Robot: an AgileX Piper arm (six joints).
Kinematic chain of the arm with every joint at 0, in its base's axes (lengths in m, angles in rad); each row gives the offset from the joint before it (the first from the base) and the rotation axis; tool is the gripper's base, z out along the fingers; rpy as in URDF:
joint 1: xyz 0 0 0.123 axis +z
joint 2: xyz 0 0 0 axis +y
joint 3: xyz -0.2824 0 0.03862 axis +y
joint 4: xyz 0.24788 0 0.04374 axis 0.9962 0 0.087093
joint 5: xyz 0 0 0 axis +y
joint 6: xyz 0.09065 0 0.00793 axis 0.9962 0 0.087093
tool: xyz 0 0 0 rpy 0 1.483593 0
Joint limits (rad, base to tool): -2.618..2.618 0..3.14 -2.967..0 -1.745..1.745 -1.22..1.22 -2.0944..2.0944
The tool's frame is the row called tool.
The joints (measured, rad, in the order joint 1, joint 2, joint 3, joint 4, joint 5, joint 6), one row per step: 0.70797, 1.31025, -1.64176, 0.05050, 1.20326, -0.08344; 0.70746, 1.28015, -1.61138, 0.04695, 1.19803, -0.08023; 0.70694, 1.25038, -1.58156, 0.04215, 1.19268, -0.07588; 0.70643, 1.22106, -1.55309, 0.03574, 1.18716, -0.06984; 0.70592, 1.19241, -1.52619, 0.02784, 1.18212, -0.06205; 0.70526, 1.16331, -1.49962, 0.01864, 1.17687, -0.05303; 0.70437, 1.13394, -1.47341, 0.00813, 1.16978, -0.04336; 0.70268, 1.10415, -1.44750, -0.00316, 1.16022, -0.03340; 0.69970, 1.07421, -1.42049, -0.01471, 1.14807, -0.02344; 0.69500, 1.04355, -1.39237, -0.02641, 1.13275, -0.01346; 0.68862, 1.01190, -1.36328, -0.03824, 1.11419, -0.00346; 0.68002, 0.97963, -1.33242, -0.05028, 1.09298, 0.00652
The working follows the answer.
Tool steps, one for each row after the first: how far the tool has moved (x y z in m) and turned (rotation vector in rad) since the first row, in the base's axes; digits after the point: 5 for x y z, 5 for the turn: -0.00590, -0.00562, -0.00095, 0.00246, -0.00421, -0.00444; -0.01164, -0.01123, -0.00207, 0.00488, -0.00887, -0.01018; -0.01720, -0.01685, -0.00314, 0.00777, -0.01448, -0.01770; -0.02257, -0.02247, -0.00417, 0.01085, -0.02047, -0.02696; -0.02794, -0.02825, -0.00523, 0.01439, -0.02742, -0.03770; -0.03318, -0.03410, -0.00622, 0.01910, -0.03672, -0.04958; -0.03825, -0.04008, -0.00711, 0.02565, -0.04877, -0.06268; -0.04299, -0.04608, -0.00832, 0.03317, -0.06228, -0.07699; -0.04750, -0.05223, -0.00972, 0.04246, -0.07804, -0.09283; -0.05190, -0.05855, -0.01122, 0.05381, -0.09643, -0.11005; -0.05604, -0.06500, -0.01317, 0.06585, -0.11628, -0.12910
Tool pose at each row, in the base's axes (x y z in m, rotation vector in rad; rounded; the steps above come from the unrounded poses): 0.18643, 0.16523, 0.46367, -0.92058, 2.19938, 0.36579; 0.18053, 0.15961, 0.46272, -0.91421, 2.19635, 0.36407; 0.17479, 0.15400, 0.46160, -0.90641, 2.19341, 0.36145; 0.16923, 0.14837, 0.46053, -0.89635, 2.19008, 0.35799; 0.16385, 0.14276, 0.45950, -0.88424, 2.18695, 0.35371; 0.15848, 0.13698, 0.45844, -0.87025, 2.18329, 0.34873; 0.15325, 0.13112, 0.45744, -0.85437, 2.17739, 0.34321; 0.14818, 0.12515, 0.45656, -0.83622, 2.16866, 0.33762; 0.14344, 0.11915, 0.45535, -0.81626, 2.15858, 0.33174; 0.13893, 0.11300, 0.45395, -0.79376, 2.14620, 0.32584; 0.13453, 0.10668, 0.45245, -0.76878, 2.13098, 0.32009; 0.13039, 0.10023, 0.45050, -0.74155, 2.11460, 0.31347

